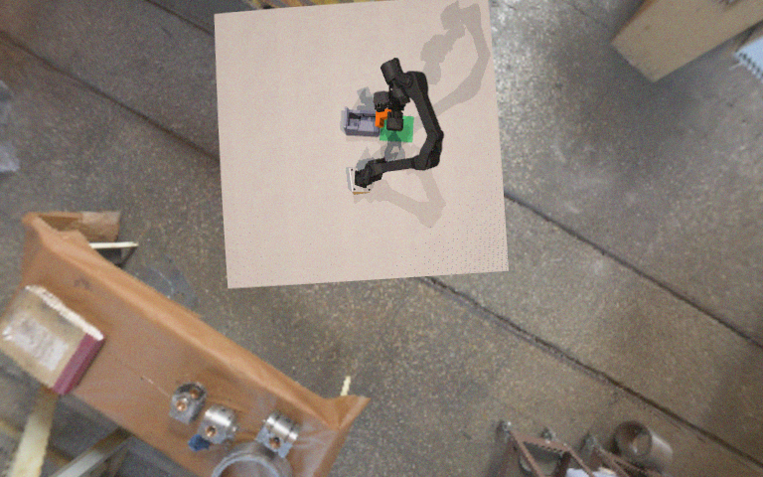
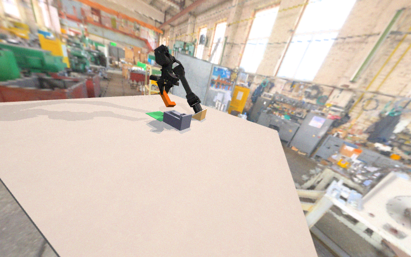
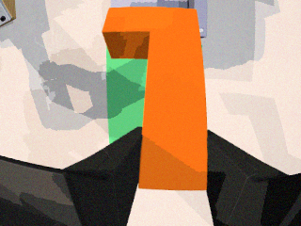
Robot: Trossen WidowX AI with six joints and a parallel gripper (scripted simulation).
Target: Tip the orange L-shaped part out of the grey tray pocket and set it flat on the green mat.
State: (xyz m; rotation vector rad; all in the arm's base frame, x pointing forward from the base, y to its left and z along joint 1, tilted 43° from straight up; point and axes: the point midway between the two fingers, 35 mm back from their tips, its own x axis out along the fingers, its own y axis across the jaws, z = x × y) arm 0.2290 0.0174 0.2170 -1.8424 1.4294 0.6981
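The orange L-shaped part is 3 cm to the left of my gripper tip, 3 cm below it and 1 cm behind it. The rest, counted from my gripper tip: green mat: 16 cm below, 2 cm to the right.
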